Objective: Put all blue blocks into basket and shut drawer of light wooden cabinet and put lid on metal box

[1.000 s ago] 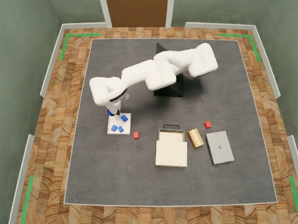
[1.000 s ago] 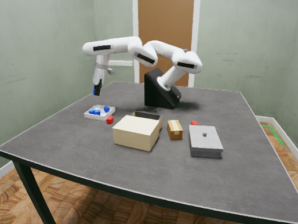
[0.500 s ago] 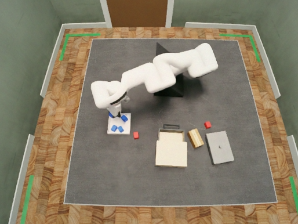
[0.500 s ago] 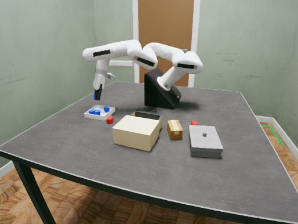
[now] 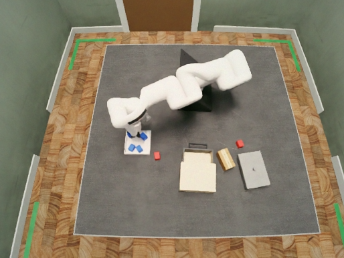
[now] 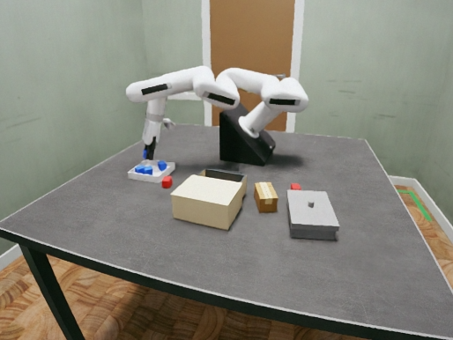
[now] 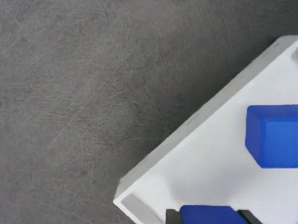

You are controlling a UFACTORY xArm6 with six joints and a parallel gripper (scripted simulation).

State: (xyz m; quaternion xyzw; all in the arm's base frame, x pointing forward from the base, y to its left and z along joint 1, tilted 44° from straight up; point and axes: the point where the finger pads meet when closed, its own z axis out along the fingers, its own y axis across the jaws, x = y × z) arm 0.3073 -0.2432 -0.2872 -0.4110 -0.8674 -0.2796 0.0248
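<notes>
Right now my hand is 6 cm above the white basket, 4 cm short of it and 3 cm to the right of it. From my hand the other things lie so: flat lid: 67 cm to the left, 21 cm ahead, 3 cm below; then light wooden cabinet: 36 cm to the left, 20 cm ahead, 3 cm below; then brown cardboard box: 53 cm to the left, 15 cm ahead, 4 cm below.
</notes>
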